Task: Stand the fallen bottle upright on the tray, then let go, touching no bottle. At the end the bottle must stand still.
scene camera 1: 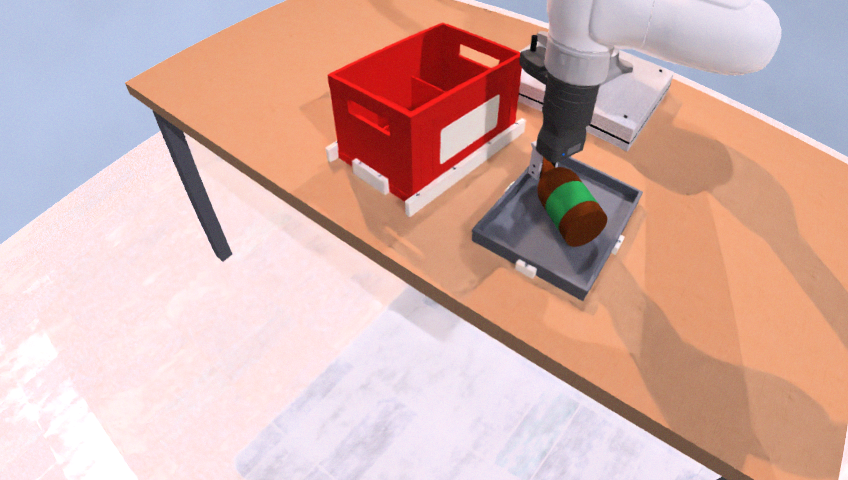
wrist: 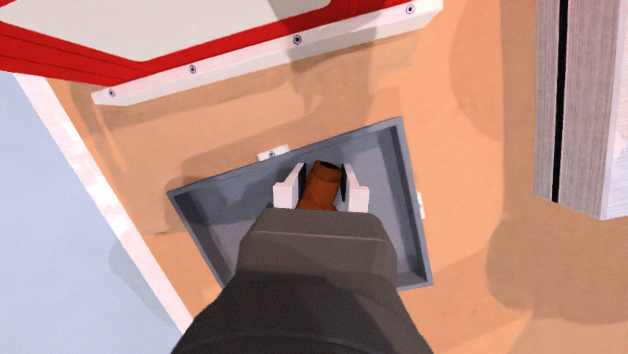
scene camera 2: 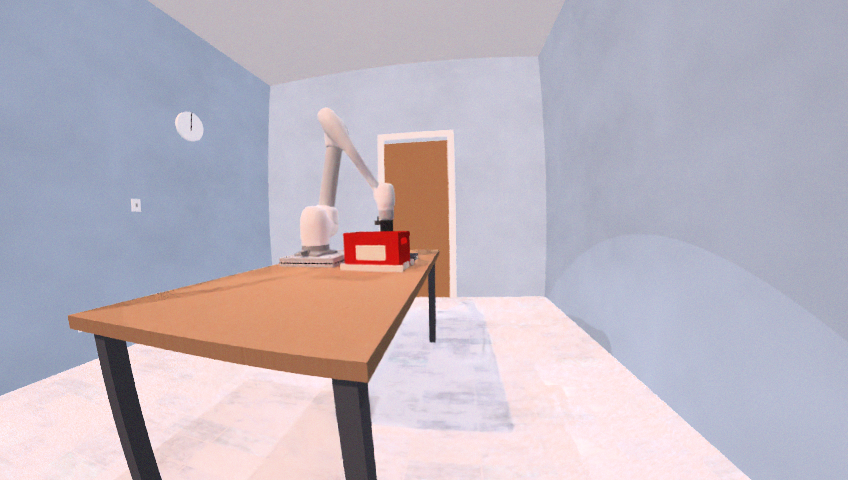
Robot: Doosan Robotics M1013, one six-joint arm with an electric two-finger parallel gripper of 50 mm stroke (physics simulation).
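Frame: origin at the arm's base, x ahead, y left, z up, level; millimetres.
Seen in the pictures: gripper, fingertip midpoint: (scene camera 1: 542, 171) (wrist: 323, 175); arm's base, link origin: (scene camera 2: 316, 254).
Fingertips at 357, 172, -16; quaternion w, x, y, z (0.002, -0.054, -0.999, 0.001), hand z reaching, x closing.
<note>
Offsets run from my fingertips to a thing's top centre, as dx, dy, dz. "pt": to the spot under its first point.
The brown bottle {+24, +61, +45} (scene camera 1: 572, 200) (wrist: 322, 190) with a green label lies on its side over the grey tray (scene camera 1: 510, 227) (wrist: 374, 149). In scene camera 1 its base faces the front right and its neck points to the back left. My gripper (scene camera 1: 545, 167) (wrist: 323, 175) points down and is shut on the bottle's neck, just below the mouth. The wrist view shows the neck between the two white fingers; the gripper body hides the rest of the bottle. In scene camera 2 the crate hides the bottle and the fingers.
A red crate {+70, -205, +141} (scene camera 1: 373, 153) (scene camera 2: 389, 255) (wrist: 47, 57) stands beside the tray, held by white strips {pt +76, -99, -17} (scene camera 1: 467, 167) (wrist: 240, 59). Small white blocks (scene camera 1: 526, 268) (wrist: 273, 153) sit against the tray's sides. The robot's base plate (scene camera 1: 621, 127) (wrist: 580, 110) is behind the tray. The table's front edge (scene camera 1: 333, 245) runs past both.
</note>
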